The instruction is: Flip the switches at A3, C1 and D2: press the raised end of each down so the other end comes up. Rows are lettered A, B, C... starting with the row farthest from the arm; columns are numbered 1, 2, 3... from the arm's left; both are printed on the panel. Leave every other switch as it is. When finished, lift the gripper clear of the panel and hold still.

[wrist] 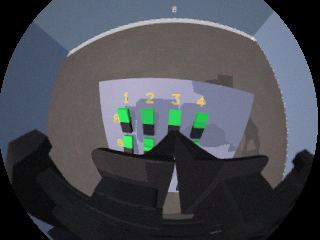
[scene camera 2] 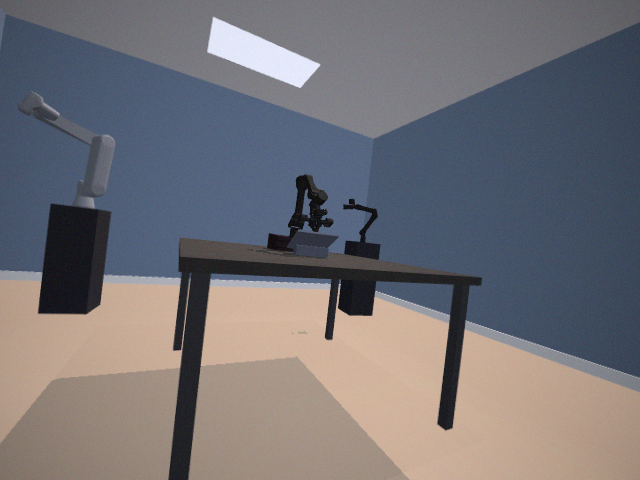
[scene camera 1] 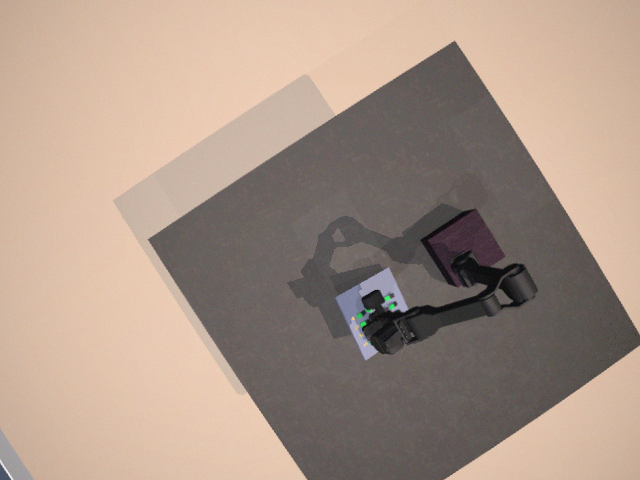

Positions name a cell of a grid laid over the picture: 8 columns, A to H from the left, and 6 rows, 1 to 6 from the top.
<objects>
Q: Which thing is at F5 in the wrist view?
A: My gripper.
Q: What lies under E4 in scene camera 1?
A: My gripper.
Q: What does my gripper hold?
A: Nothing.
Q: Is my gripper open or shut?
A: Shut.
</objects>
